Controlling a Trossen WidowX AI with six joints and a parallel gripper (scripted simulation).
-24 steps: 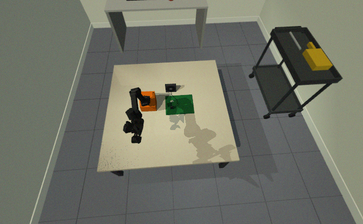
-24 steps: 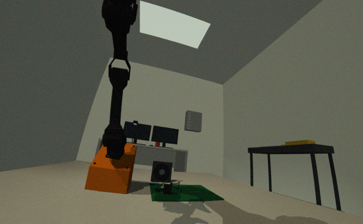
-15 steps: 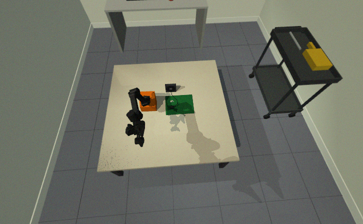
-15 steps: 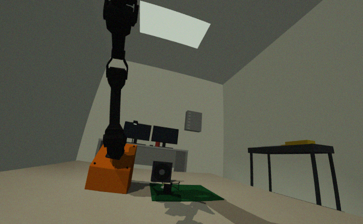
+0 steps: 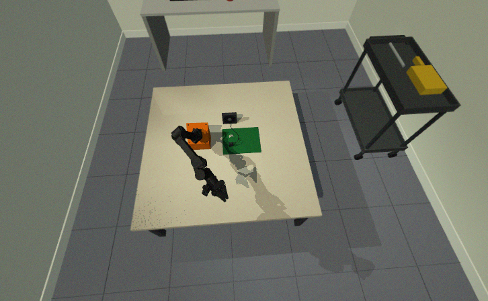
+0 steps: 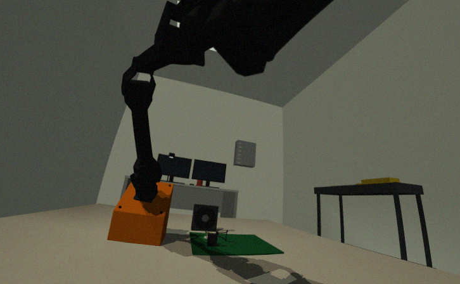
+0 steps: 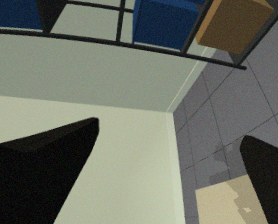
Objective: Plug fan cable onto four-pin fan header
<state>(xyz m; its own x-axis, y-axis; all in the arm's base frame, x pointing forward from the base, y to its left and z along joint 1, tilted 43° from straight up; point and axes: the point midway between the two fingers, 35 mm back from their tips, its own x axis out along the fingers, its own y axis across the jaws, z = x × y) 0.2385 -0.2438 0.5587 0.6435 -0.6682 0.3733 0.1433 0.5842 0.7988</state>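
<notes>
The dark fan plug lies 56 cm to the left of my gripper tip, 34 cm below it and 2 cm behind it. From my gripper tip the other things lie so: black fan 79 cm to the left, 30 cm below, 4 cm behind; green board 62 cm to the left, 38 cm below, 6 cm ahead.
</notes>
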